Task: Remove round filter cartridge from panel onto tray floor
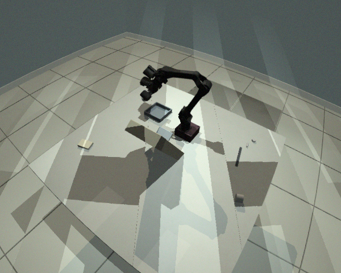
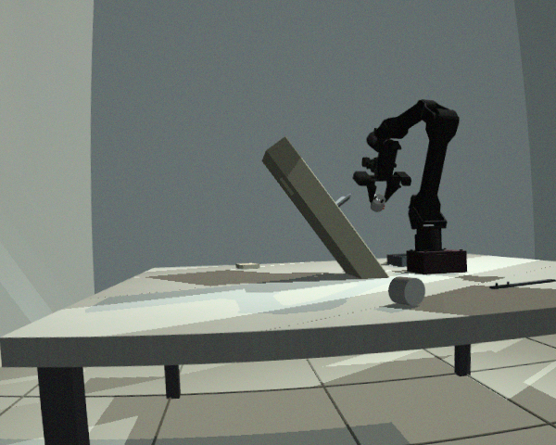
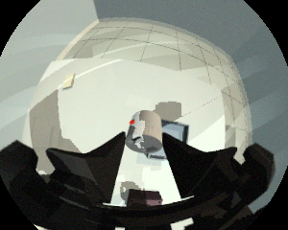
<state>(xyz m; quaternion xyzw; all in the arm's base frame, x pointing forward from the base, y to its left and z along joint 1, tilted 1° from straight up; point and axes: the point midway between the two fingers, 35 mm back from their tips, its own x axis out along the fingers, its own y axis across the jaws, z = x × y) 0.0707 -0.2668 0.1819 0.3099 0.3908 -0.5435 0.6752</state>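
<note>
Now: the tray 12 cm behind my gripper tip and 20 cm below it. Round my gripper tip: round filter cartridge: right at my gripper tip; tan pad: 44 cm ahead, 16 cm to the right, 20 cm below.
</note>
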